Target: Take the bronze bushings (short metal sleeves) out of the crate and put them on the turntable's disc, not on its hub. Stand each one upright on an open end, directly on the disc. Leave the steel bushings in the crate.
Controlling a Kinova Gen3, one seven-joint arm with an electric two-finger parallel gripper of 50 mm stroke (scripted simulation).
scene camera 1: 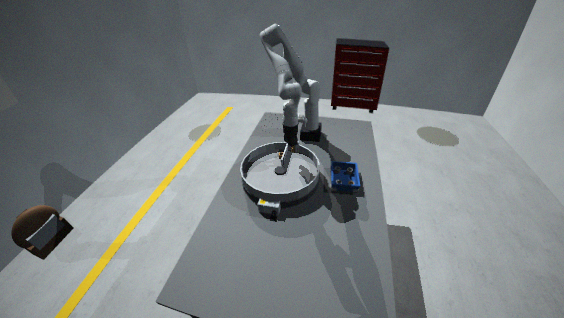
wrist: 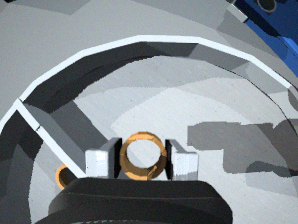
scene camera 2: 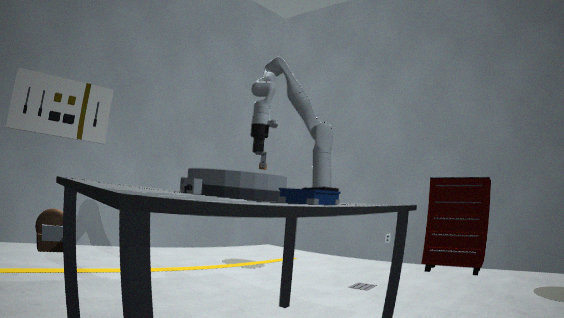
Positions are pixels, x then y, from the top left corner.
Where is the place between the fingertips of my gripper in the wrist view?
143, 152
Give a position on a turntable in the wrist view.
237, 130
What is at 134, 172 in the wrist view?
A bronze bushing.
